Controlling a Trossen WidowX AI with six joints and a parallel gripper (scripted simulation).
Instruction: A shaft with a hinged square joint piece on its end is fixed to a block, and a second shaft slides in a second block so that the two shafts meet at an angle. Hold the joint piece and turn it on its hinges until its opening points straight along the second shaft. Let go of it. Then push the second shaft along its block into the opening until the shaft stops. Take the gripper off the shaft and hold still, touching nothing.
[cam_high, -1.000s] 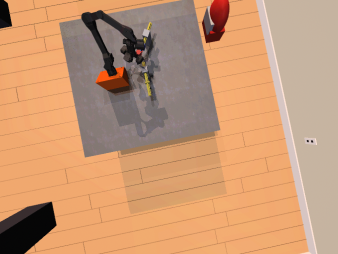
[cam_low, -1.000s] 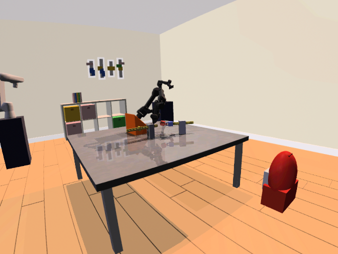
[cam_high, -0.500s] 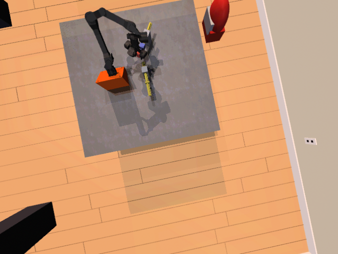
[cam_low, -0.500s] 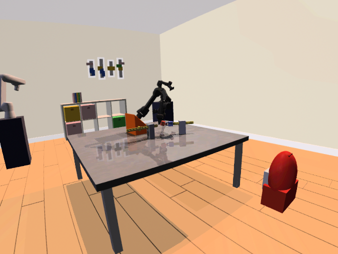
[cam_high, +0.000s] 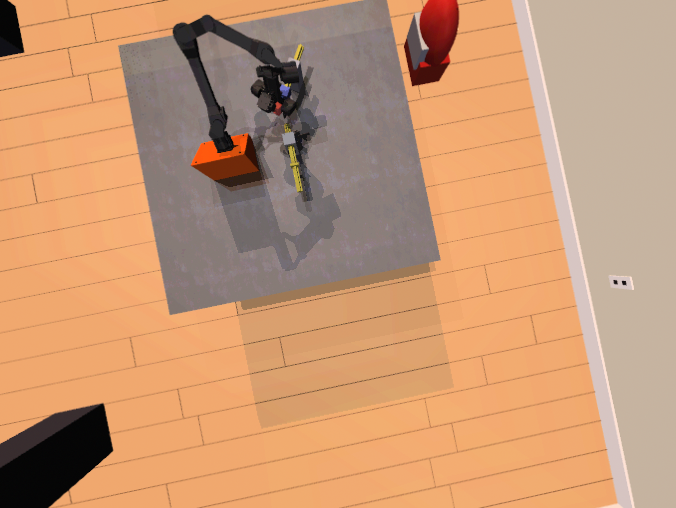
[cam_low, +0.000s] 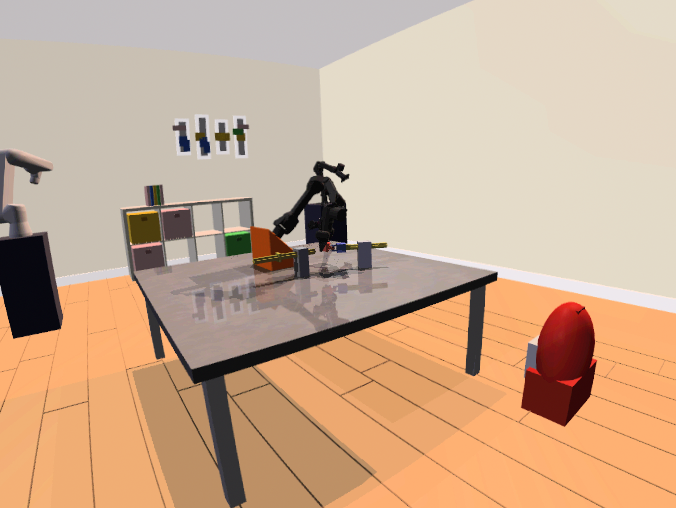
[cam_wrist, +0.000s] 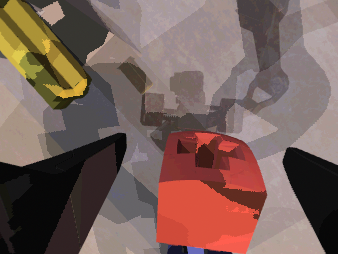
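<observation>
My gripper tip is now 10 mm short of the red square joint piece, 10 mm to the right of it and 20 mm below it.
</observation>
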